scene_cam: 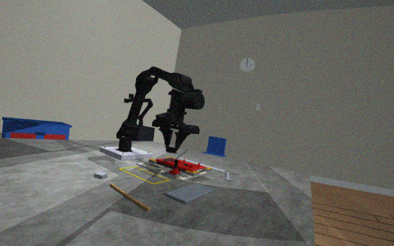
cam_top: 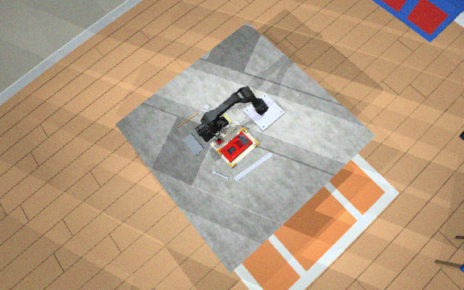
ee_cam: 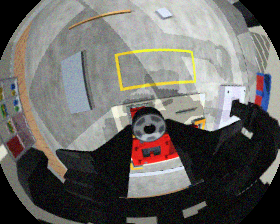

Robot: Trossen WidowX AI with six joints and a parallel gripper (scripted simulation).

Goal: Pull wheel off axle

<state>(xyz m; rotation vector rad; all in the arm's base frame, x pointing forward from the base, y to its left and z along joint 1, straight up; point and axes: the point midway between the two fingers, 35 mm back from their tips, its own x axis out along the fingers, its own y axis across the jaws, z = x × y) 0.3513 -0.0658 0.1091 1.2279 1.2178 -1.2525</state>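
Right now the axle is 10 mm ahead of my gripper tip, 30 mm to the left of it and 70 mm below it. Round my gripper tip: wheel (right at my gripper tip); wooden stick (70 mm ahead, 250 mm to the right, 100 mm below); small grey cube (100 mm behind, 230 mm to the right, 90 mm below).
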